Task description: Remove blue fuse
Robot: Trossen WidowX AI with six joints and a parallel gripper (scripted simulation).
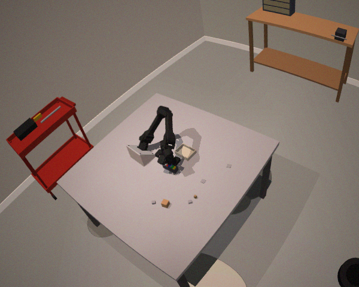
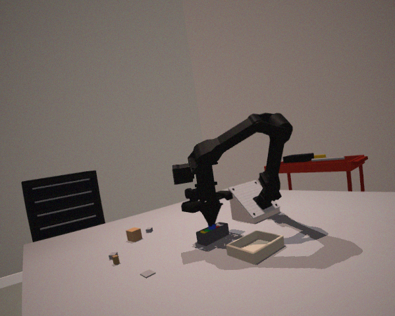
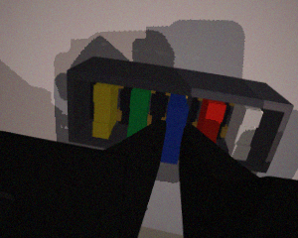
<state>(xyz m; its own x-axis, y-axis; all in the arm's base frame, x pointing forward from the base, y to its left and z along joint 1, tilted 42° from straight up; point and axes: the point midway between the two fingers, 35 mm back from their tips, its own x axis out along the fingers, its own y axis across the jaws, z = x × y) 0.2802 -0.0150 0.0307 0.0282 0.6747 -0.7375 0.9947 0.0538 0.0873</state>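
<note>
Now: gripper tip 20 mm short of the green fuse and 20 mm above it. Round my gripper tip: blue fuse 10 mm below; then red fuse 20 mm behind, 20 mm below; then yellow fuse 40 mm ahead, 20 mm below.
</note>
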